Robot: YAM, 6 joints.
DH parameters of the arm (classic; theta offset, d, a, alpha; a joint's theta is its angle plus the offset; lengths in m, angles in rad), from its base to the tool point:
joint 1: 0 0.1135 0.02 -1.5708
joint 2: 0 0 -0.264 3.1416
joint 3: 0.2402 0 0.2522 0
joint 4: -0.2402 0 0.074 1.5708
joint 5: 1.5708 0 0 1.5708
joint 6: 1.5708 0.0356 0 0
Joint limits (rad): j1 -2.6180..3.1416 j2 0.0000..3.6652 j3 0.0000..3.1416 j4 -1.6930..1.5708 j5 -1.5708..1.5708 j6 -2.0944..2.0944
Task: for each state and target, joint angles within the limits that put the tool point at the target. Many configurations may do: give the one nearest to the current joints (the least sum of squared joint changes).
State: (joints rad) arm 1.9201 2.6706 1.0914 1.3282 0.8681 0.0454
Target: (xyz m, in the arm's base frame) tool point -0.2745 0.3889 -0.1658
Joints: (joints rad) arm 2.2332 3.1871 1.7679 1.0749 0.6932 0.0454
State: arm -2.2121 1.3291 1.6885 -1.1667 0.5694 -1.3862
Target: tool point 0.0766 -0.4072 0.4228
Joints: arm -1.3463 1.8654 2.0804 -0.7530 0.4657 -1.3862
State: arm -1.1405 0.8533 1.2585 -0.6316 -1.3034 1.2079
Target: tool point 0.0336 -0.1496 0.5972
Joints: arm -1.5632 1.1853 1.8912 -0.3058 -1.1481 1.2079
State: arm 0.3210 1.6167 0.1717 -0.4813 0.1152 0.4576
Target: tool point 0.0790 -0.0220 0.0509
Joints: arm -0.1344 1.5283 0.1768 -0.5936 0.3204 0.4576
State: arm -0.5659 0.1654 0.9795 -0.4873 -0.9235 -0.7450
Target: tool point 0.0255 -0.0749 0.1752
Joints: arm -1.4793 0.1734 0.2733 -0.8093 -0.5481 -0.7450
